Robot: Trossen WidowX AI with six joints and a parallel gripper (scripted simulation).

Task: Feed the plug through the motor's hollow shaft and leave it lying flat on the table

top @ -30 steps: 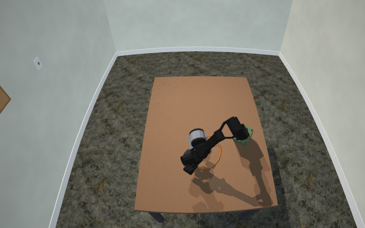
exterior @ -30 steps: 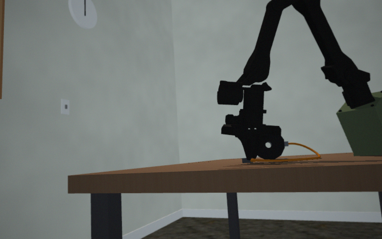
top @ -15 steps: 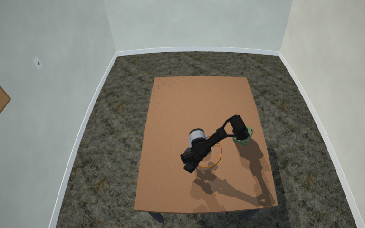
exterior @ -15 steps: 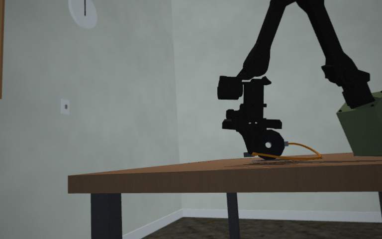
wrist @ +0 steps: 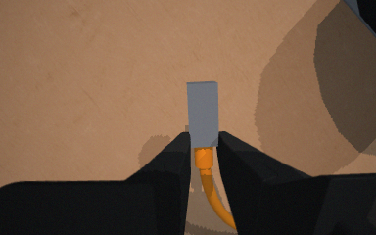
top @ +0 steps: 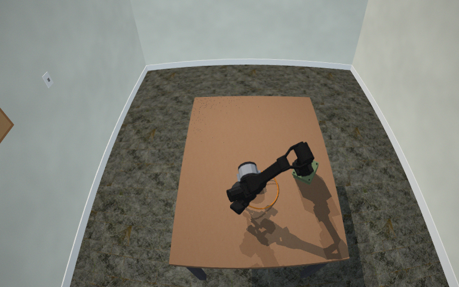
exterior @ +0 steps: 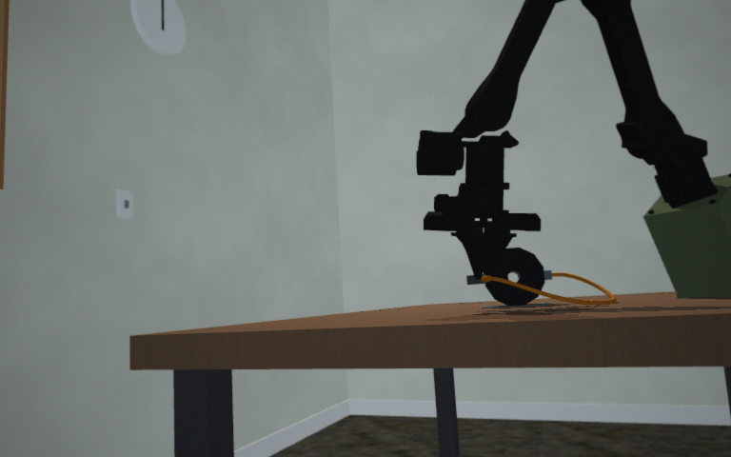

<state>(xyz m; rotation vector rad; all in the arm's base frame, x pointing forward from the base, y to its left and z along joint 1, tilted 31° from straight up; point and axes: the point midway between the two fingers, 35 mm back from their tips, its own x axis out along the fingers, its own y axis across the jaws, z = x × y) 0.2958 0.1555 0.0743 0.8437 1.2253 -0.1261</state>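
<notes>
Right now the plug is 20 mm ahead of my hand, 10 mm to the right of it and 30 mm below it. The rest, counted from my hand: orange cable: 40 mm below; then grey stub: 50 mm behind, 200 mm to the right, 30 mm below.
</notes>
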